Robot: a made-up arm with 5 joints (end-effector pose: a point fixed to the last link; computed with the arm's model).
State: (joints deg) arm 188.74 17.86 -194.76 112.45 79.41
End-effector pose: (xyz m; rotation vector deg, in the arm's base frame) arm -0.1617 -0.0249 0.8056 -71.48 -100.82 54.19
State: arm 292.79 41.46 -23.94 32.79 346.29
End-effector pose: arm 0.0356 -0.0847 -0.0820 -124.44 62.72 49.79
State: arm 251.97 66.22 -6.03 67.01 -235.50
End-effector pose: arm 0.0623 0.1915 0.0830 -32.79 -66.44 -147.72
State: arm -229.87 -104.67 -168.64 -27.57 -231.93
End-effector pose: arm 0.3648 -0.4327 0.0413 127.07 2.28 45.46
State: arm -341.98 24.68 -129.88 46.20 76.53
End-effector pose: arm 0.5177 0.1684 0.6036 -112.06 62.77 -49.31
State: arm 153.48 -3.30 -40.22 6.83 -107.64
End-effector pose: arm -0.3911 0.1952 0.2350 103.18 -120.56 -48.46
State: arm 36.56 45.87 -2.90 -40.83 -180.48
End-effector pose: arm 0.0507 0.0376 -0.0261 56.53 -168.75 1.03
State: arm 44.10 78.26 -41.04 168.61 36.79
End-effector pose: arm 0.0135 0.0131 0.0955 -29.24 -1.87 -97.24
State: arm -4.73 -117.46 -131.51 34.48 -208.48
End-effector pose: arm -0.6447 0.0533 0.3083 7.20 -34.22 -32.19
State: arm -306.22 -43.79 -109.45 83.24 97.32
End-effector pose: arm 0.0630 0.0861 0.8046 -102.93 41.11 -19.37
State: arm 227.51 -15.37 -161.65 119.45 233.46
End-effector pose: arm -0.0402 -0.0439 0.8120 128.57 -6.68 -45.01
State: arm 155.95 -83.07 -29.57 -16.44 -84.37
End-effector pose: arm -0.1176 0.0525 0.6578 29.57 -50.88 -100.26
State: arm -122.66 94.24 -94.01 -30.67 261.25
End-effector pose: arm -0.2053 -0.3203 -0.1589 147.60 -31.25 -14.51
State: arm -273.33 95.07 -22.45 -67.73 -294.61
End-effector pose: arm -0.0024 -0.0413 -0.0613 172.23 32.36 -1.81
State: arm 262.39 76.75 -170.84 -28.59 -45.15
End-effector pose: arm -0.0743 -0.5560 0.5059 52.27 -25.75 34.04
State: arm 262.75 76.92 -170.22 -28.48 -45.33
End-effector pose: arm -0.0712 -0.5598 0.5001 53.22 -25.91 34.10
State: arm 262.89 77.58 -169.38 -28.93 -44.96
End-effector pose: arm -0.0704 -0.5646 0.4884 54.15 -26.50 34.44
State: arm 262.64 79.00 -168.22 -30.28 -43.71
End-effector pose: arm -0.0737 -0.5705 0.4677 54.96 -27.79 35.19
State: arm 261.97 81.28 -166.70 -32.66 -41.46
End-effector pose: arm -0.0813 -0.5764 0.4365 55.58 -29.91 36.43
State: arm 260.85 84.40 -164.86 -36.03 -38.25
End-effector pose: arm -0.0935 -0.5803 0.3951 55.92 -32.87 38.07
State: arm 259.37 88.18 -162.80 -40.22 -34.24
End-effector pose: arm -0.1088 -0.5797 0.3462 55.83 -36.53 40.06
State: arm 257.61 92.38 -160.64 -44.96 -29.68
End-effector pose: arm -0.1259 -0.5729 0.2930 55.23 -40.65 42.26
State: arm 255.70 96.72 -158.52 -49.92 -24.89
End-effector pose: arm -0.1427 -0.5597 0.2398 54.11 -44.93 44.50
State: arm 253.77 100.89 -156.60 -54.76 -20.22
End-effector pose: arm -0.1576 -0.5415 0.1908 52.54 -49.00 46.63
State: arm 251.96 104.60 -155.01 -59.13 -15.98
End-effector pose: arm -0.1697 -0.5210 0.1496 50.70 -52.55 48.53
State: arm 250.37 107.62 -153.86 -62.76 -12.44
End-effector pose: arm -0.1788 -0.5014 0.1182 48.79 -55.33 50.08
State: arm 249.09 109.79 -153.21 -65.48 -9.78
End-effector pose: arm -0.1856 -0.4857 0.0976 47.01 -57.16 51.24
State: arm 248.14 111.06 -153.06 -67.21 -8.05
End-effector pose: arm -0.1908 -0.4756 0.0875 45.51 -58.05 51.98
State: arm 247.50 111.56 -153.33 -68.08 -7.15
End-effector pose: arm -0.1950 -0.4707 0.0857 44.34 -58.15 52.35
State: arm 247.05 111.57 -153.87 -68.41 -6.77
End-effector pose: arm -0.1987 -0.4692 0.0893 43.38 -57.76 52.49
